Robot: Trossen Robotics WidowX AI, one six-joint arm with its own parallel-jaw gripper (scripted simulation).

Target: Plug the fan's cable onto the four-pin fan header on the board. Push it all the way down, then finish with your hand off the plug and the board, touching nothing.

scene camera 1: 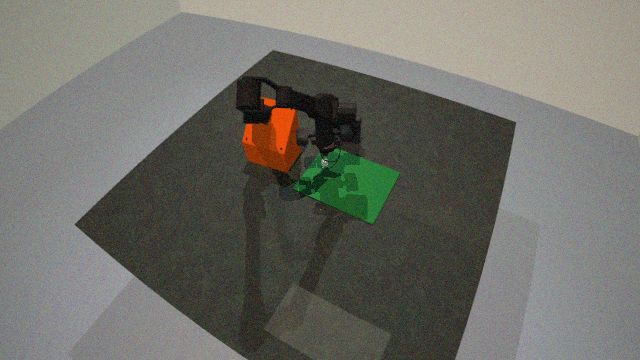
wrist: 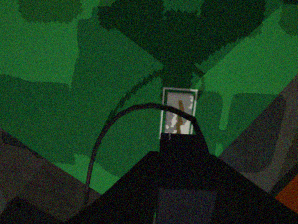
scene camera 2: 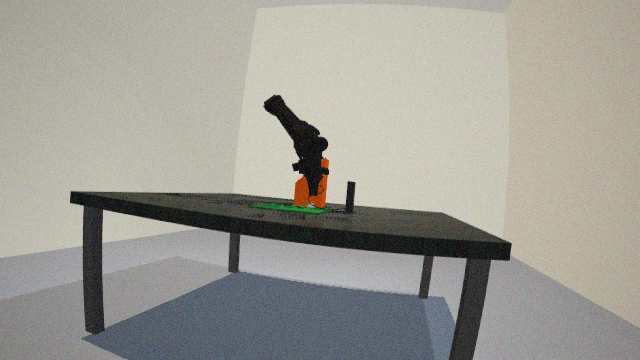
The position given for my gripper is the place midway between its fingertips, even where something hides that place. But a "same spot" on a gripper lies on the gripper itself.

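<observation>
My gripper is there in scene camera 1 (325, 152), and the wrist view and scene camera 2 show my gripper too. Looking at my gripper, I find that one and the same spot on it is (wrist: 137, 189) and (scene camera 2: 311, 184).
</observation>
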